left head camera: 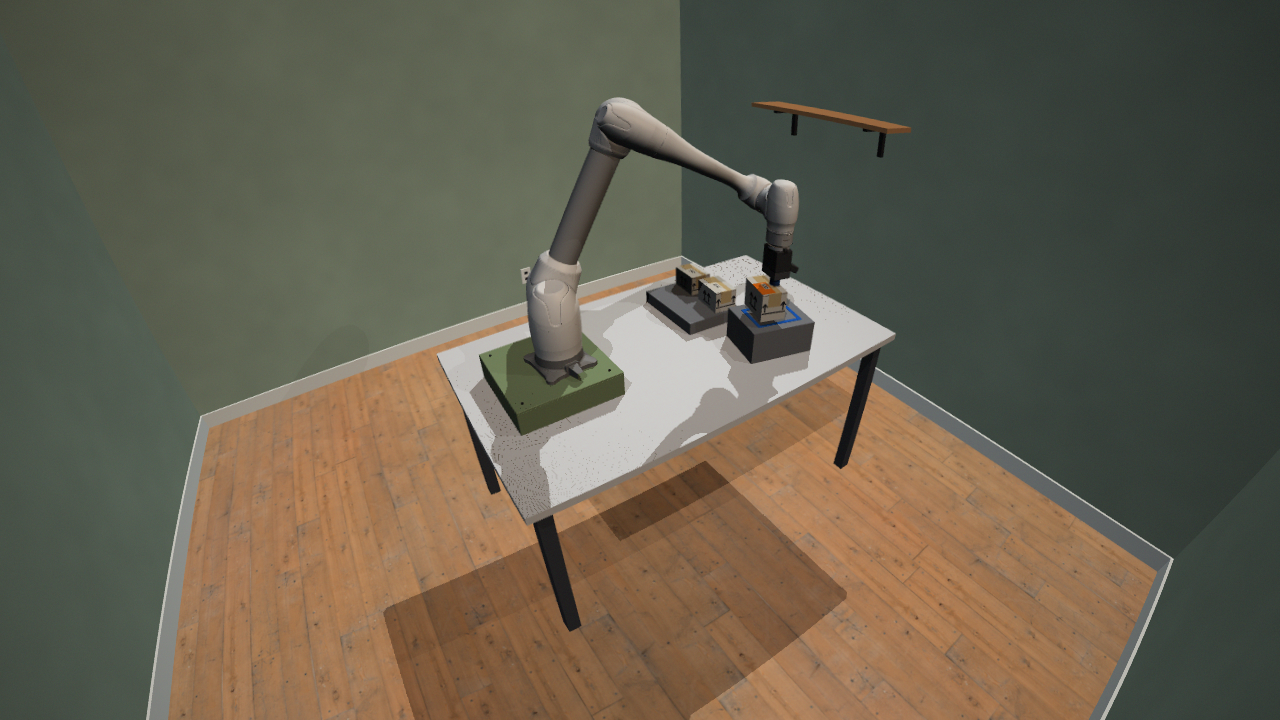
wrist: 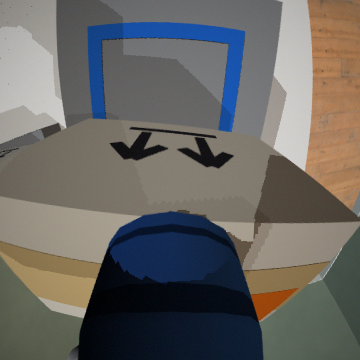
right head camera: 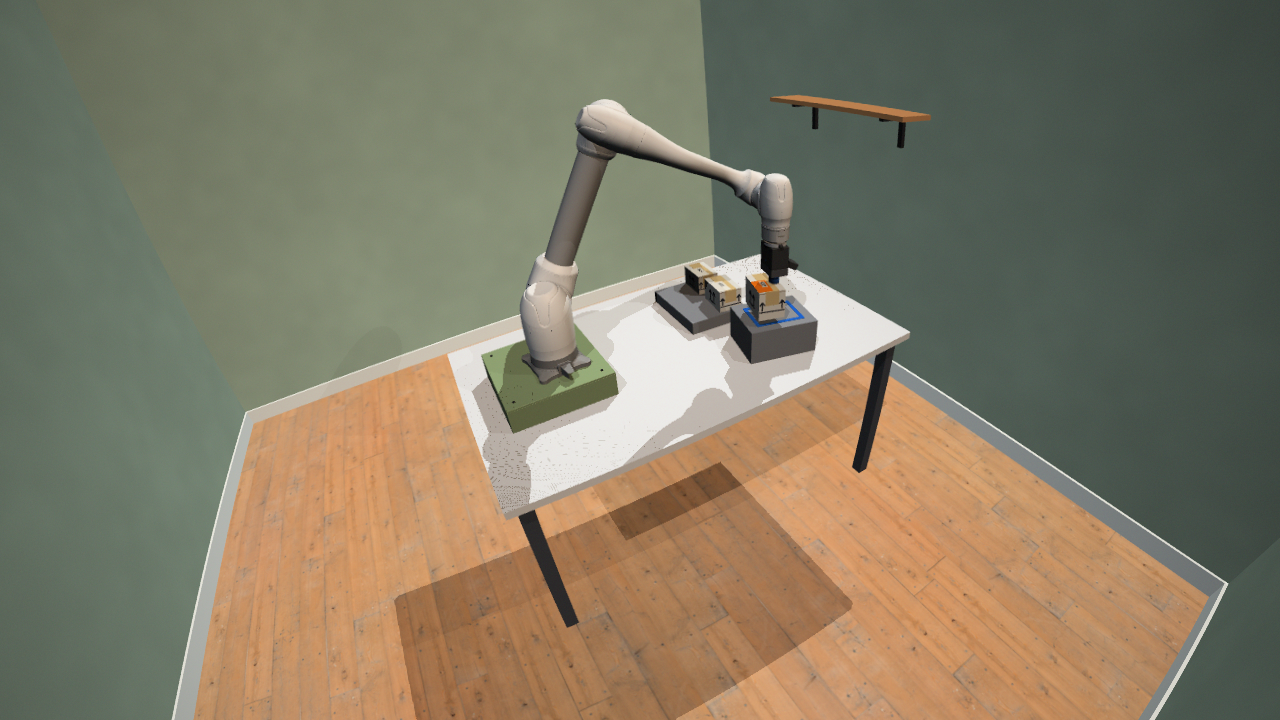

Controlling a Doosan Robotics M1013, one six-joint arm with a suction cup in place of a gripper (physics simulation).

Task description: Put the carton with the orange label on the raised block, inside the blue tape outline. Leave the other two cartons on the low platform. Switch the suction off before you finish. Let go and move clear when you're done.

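Seen in the pictures: end effector, tool point: (left head camera: 774, 286) (wrist: 170, 229) (right head camera: 773, 284); arm's base, origin of the base link: (left head camera: 560, 361) (right head camera: 555, 361).
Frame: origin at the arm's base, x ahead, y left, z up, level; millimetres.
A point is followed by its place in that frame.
The carton with the orange label (left head camera: 768, 308) {z 107, x 622, y -325 mm} (right head camera: 767, 304) {z 116, x 625, y -327 mm} (wrist: 185, 182) {z 145, x 709, y -295 mm} is upright on my suction cup (left head camera: 776, 282) (right head camera: 774, 280) (wrist: 172, 245), which is shut on its top. It is over the raised block (left head camera: 780, 343) {z -29, x 662, y -365 mm} (right head camera: 782, 344) {z -36, x 666, y -367 mm} (wrist: 261, 65) {z 30, x 738, y -379 mm}, seemingly a little above it. The blue tape outline (wrist: 165, 30) {z 31, x 786, y -306 mm} shows partly beyond the carton in the wrist view; the carton hides its near side. The other two cartons, one at the back (left head camera: 687, 279) {z 16, x 692, y 152 mm} (right head camera: 697, 278) {z 27, x 688, y 128 mm} and one nearer the block (left head camera: 716, 294) {z 39, x 655, y -50 mm} (right head camera: 721, 293) {z 38, x 660, y -52 mm}, stand on the low platform (left head camera: 669, 309) {z -46, x 543, y 93 mm} (right head camera: 677, 310) {z -45, x 544, y 75 mm}.
The arm's green base (left head camera: 572, 398) {z -26, x -54, y -157 mm} (right head camera: 565, 396) {z -25, x -46, y -158 mm} stands at the left end of the white table (left head camera: 653, 376) {z -90, x 254, y -160 mm} (right head camera: 653, 376) {z -90, x 264, y -168 mm}. The low platform is close beside the raised block. A wooden shelf (left head camera: 832, 116) (right head camera: 850, 108) is on the wall behind.
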